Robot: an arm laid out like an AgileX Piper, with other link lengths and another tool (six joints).
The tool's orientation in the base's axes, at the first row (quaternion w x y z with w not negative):
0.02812, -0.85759, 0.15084, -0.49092
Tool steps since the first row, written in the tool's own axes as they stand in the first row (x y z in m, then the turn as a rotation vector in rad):
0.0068, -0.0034, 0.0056, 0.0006, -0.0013, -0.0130
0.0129, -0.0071, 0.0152, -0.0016, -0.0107, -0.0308
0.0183, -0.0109, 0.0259, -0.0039, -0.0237, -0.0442
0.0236, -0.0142, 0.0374, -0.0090, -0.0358, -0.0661
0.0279, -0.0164, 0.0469, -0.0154, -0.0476, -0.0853
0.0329, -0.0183, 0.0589, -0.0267, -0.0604, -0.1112
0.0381, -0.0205, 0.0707, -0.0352, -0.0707, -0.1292
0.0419, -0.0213, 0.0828, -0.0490, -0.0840, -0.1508
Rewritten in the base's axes. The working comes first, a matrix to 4 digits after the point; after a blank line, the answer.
The tool's axes in the first row as the columns of a matrix, in the base's axes (used below as rounded here):
0.4725, -0.2311, 0.8505
-0.2863, -0.9529, -0.0999
0.8335, -0.1963, -0.5164

0.0088, 0.0007, 0.0034, -0.0105, 0.0024, 0.0075
0.0207, 0.0016, 0.0043, -0.0245, 0.0137, 0.0167
0.0332, 0.0026, 0.0040, -0.0340, 0.0281, 0.0242
0.0462, 0.0030, 0.0031, -0.0522, 0.0433, 0.0337
0.0569, 0.0030, 0.0023, -0.0688, 0.0583, 0.0406
0.0699, 0.0021, 0.0006, -0.0932, 0.0763, 0.0470
0.0829, 0.0016, -0.0007, -0.1102, 0.0904, 0.0513
0.0951, 0.0000, -0.0037, -0.1320, 0.1091, 0.0535

